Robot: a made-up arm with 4 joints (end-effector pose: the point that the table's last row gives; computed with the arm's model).
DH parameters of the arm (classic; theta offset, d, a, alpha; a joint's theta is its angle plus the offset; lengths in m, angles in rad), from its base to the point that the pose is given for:
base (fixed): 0 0.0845 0 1.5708
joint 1: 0 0.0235 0.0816 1.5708
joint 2: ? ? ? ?
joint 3: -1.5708 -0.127 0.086 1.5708
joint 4: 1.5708 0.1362 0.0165 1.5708
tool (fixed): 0 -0.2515 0 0
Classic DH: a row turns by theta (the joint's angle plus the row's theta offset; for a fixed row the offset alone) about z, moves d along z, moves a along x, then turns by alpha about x.
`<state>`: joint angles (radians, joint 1 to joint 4).
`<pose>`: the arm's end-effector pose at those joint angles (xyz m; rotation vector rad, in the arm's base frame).
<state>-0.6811 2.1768 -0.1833 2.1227</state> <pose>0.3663 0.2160 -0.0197 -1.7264 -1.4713 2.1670</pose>
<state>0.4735 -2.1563 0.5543 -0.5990</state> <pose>0.0159 -0.0486 0.0367 0.4382 -0.0605 2.0134</pose>
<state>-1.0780 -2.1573 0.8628 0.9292</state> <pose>0.1218 -0.3226 -0.0853 -0.7672 -1.6748 -2.3437</pose>
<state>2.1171 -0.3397 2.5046 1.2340</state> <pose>0.0450 -0.3210 -0.1152 -0.3903 0.0343 2.3997</pose>
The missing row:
joint 2: 1.5708 0.0259 0.0867 1.5708
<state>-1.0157 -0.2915 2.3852 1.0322</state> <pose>-0.0109 -0.2600 0.3091 2.7574 1.1469 0.1837</pose>
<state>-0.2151 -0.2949 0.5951 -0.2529</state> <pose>-0.0134 0.0697 0.0091 0.6408 0.0513 0.1413</pose>
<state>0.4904 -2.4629 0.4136 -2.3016</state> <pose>-0.0520 0.0611 0.3657 2.0948 -0.7829 1.4064</pose>
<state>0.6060 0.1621 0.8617 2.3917</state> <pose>-0.3507 -0.1653 0.1408 0.2400 1.5897 0.9525</pose>
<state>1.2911 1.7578 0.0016 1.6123</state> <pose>0.0032 0.3397 0.2923 1.7512 0.2323 -0.2084</pose>
